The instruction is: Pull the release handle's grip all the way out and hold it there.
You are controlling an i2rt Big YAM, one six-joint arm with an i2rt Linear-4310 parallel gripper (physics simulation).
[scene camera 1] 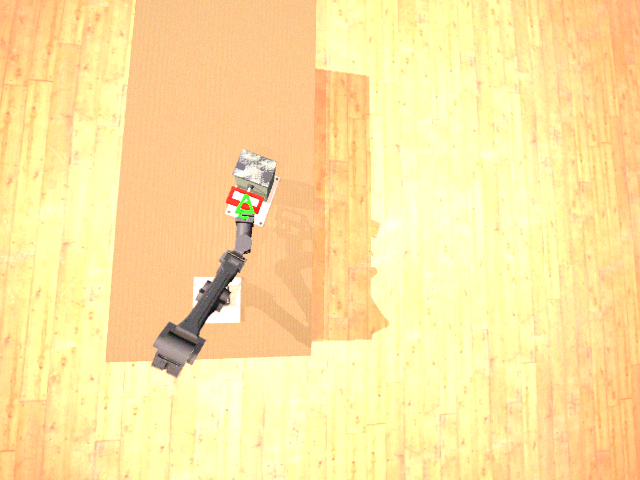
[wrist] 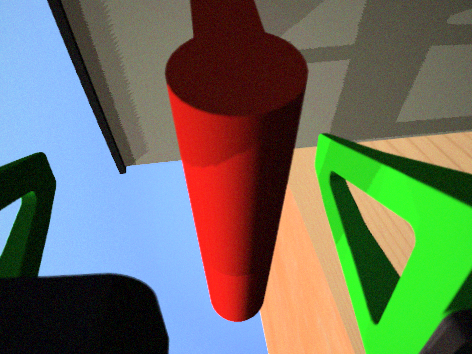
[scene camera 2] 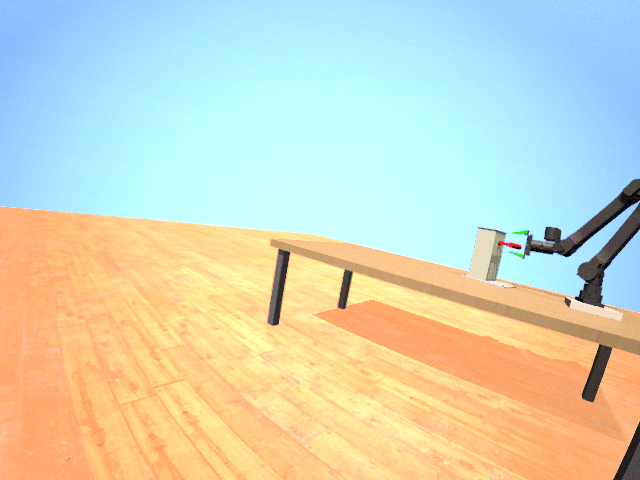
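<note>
The release handle is a red rectangular loop on the front of a grey box. Its grip is the outer bar, a red cylinder in the wrist view. A thin rod joins the handle to the box, and a short gap lies between them. My gripper is open, with one green finger above the grip and one below. The grip lies between the fingers, with a visible gap to each in the wrist view. Nothing is held.
The box stands on a white base plate on the wooden table. The dark arm reaches over from its white mount. The table's long edge runs right of the box in scene camera 1.
</note>
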